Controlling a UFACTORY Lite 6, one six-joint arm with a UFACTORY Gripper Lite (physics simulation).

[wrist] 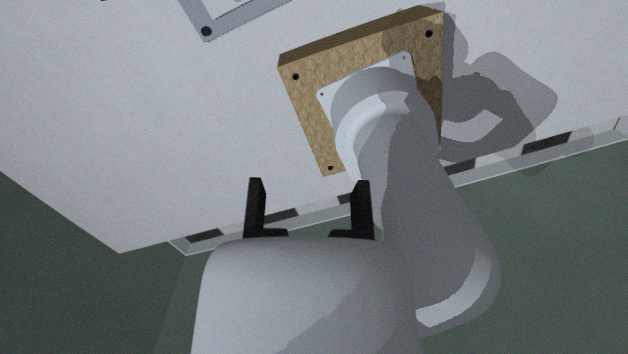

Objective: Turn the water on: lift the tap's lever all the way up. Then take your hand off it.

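My gripper is open, its two black fingers standing wide apart at the lower middle of the wrist view, with no object between them. Behind the fingertips show the white surface and its edge strip. The tap and its lever do not show in this view, so where the lever stands cannot be told.
A wooden board with dark holes lies under the arm's base. My grey arm rises from it, right of the gripper. A grey frame shows partly at the top. The white surface ends at an edge strip; green floor lies beyond.
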